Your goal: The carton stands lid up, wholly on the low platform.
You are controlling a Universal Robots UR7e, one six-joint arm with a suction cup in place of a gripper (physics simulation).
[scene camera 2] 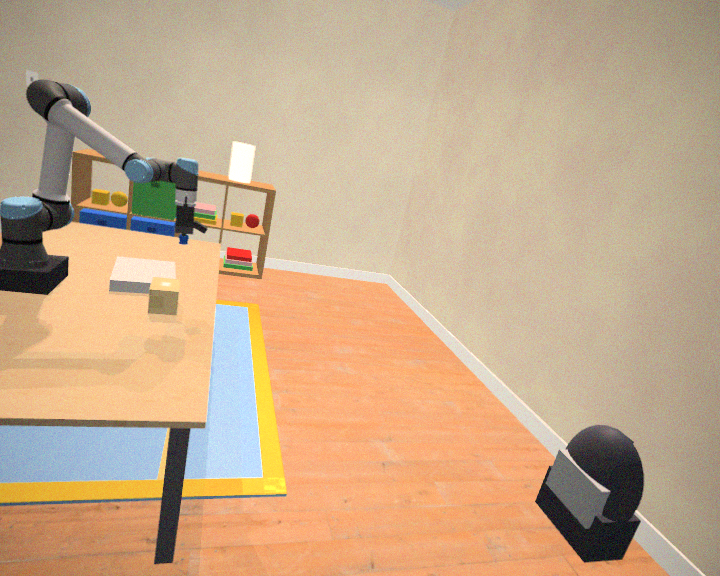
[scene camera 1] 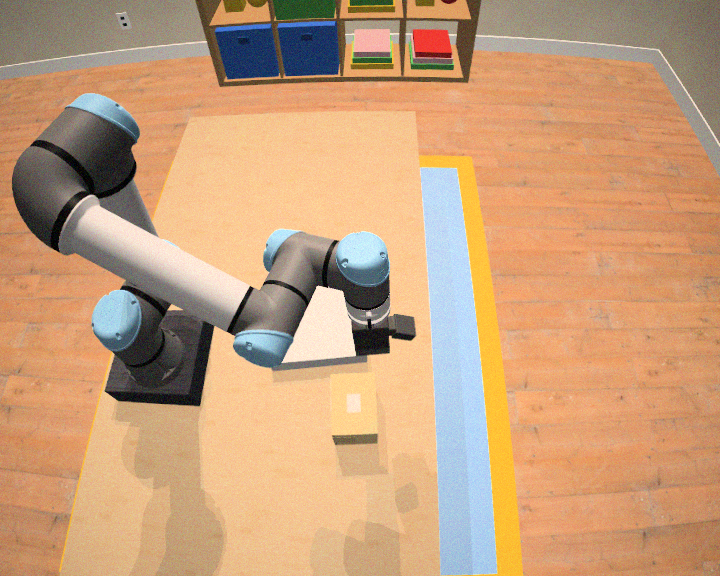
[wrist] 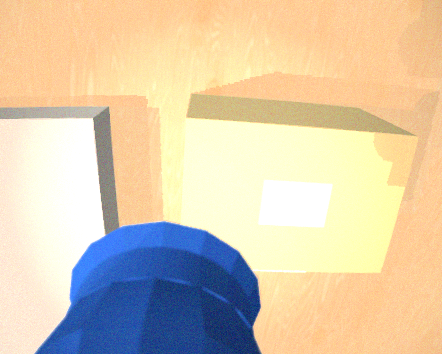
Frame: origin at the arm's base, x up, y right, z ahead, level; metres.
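Where they show: hand, its tool point: (scene camera 2: 183, 243) (wrist: 165, 305); arm's base, origin of its link: (scene camera 2: 24, 263) (scene camera 1: 157, 359).
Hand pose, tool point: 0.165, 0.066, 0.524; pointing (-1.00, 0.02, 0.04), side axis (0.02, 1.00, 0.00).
Things, the pixels of their top centre, and the offset from my tool point, as dx, dy, dz. Level surfaces: height alone.
- yellow carton, centre of its top: (wrist: 295, 205) (scene camera 1: 353, 403) (scene camera 2: 165, 284) -0.149, +0.067, -0.047
- low white platform, centre of its top: (scene camera 1: 314, 302) (scene camera 2: 145, 269) -0.196, -0.223, -0.137
- wooden table, height of its surface: dx -0.244
The yellow carton (scene camera 1: 354, 422) (scene camera 2: 163, 301) (wrist: 225, 165) stands on the table, a small white square on its upward face. It is beside the low white platform (scene camera 1: 324, 330) (scene camera 2: 141, 270) (wrist: 45, 200), off it, with a narrow strip of table between them in the wrist view. My gripper (scene camera 1: 371, 342) (scene camera 2: 183, 239) (wrist: 165, 260), a blue suction cup under a black body, is open and holds nothing. It hangs in the air above the platform's side nearer the carton, apart from both. The cup's rim is hidden by the black body in scene camera 1. The arm covers part of the platform there.
The wooden table (scene camera 1: 300, 156) (scene camera 2: 108, 390) bears the arm's dark base (scene camera 1: 198, 360) (scene camera 2: 36, 279). The table's long edge runs past the carton, with a blue and yellow mat (scene camera 1: 456, 360) (scene camera 2: 234, 372) on the floor below. A shelf unit (scene camera 1: 342, 81) (scene camera 2: 268, 234) stands by the wall.
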